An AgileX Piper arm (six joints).
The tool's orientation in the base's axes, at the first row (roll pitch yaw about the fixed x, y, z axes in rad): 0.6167, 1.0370, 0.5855
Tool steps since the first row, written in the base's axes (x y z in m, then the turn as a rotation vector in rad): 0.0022, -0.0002, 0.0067, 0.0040, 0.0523, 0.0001; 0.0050, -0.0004, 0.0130, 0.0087, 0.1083, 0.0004; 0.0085, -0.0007, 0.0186, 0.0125, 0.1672, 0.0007; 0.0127, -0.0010, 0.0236, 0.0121, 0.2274, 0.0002; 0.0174, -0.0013, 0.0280, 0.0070, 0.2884, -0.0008; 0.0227, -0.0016, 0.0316, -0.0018, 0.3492, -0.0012; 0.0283, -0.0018, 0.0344, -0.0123, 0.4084, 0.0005; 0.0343, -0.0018, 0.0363, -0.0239, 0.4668, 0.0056
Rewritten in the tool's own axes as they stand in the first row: -0.0049, 0.0017, 0.0048, 0.0163, 0.0498, -0.0013; -0.0092, 0.0033, 0.0100, 0.0338, 0.1032, -0.0021; -0.0126, 0.0045, 0.0155, 0.0517, 0.1594, -0.0041; -0.0152, 0.0055, 0.0214, 0.0689, 0.2168, -0.0103; -0.0171, 0.0064, 0.0275, 0.0847, 0.2750, -0.0211; -0.0180, 0.0070, 0.0338, 0.0985, 0.3332, -0.0349; -0.0181, 0.0074, 0.0401, 0.1092, 0.3906, -0.0493; -0.0172, 0.0077, 0.0463, 0.1163, 0.4483, -0.0631
